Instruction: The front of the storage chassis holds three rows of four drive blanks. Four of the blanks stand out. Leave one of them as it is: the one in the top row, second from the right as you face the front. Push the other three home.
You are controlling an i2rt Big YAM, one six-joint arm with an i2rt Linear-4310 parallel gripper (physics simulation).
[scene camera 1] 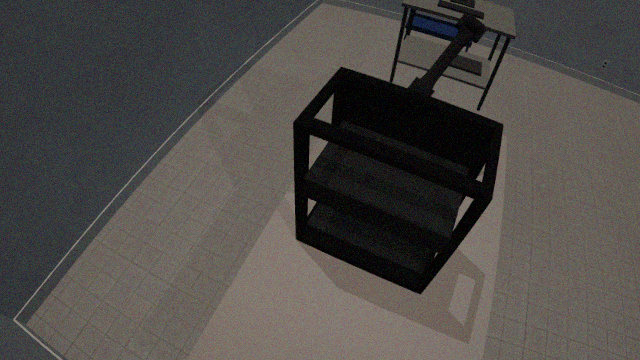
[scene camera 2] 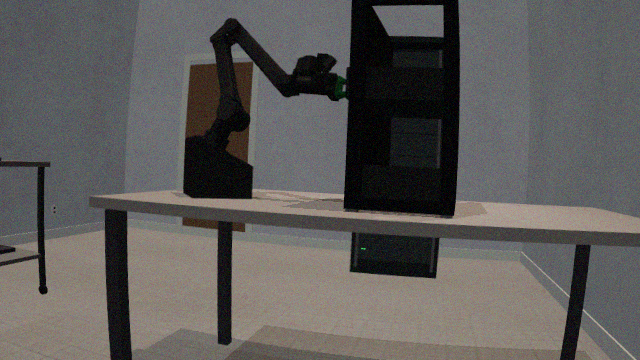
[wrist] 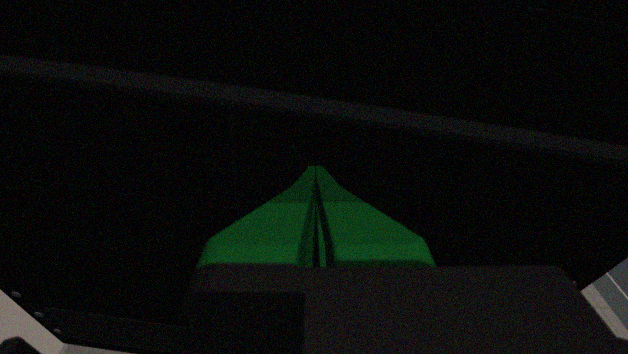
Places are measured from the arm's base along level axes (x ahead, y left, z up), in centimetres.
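Pixels of known places: gripper, fingertip midpoint: [scene camera 1: 395, 141] [wrist: 315, 177]; arm's base, link origin: [scene camera 2: 211, 148].
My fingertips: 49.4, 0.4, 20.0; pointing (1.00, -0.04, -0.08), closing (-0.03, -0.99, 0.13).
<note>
For each thing: its top centre in the pictures, then the offset to it from my fingertips, as dx, dy, dz. "*": a spot on its surface instead.
- dark rack, top centre: [scene camera 1: 408, 120] [scene camera 2: 411, 23] +15.7, +2.4, +23.0
- front surface, surface spot: [wrist: 125, 175] * +0.8, +9.1, -1.5
The dark rack [scene camera 1: 301, 165] [scene camera 2: 451, 150] stands on the table, its front toward the arm. A dark box across its upper part [scene camera 2: 400, 84] looks like the storage chassis. In the wrist view the front surface [wrist: 125, 175] is nearly black, crossed by a slanting grey edge [wrist: 310, 104]. Single drive blanks cannot be told apart, nor which stand out. My gripper [scene camera 2: 346, 88] [wrist: 315, 177] has green fingers and is shut and empty. Its tips are at the rack's front, at the height of the upper box; whether they touch is too dark to tell. Scene camera 1 sees the rack's back, which hides the tips.
The table [scene camera 1: 280, 310] [scene camera 2: 280, 220] carries the rack and the arm's base [scene camera 2: 217, 172]. The rack's side posts rise beside the chassis. A cart [scene camera 1: 501, 22] with a blue bin [scene camera 1: 432, 25] stands beyond the arm. A dark unit with a green light [scene camera 2: 395, 257] shows below the table top.
</note>
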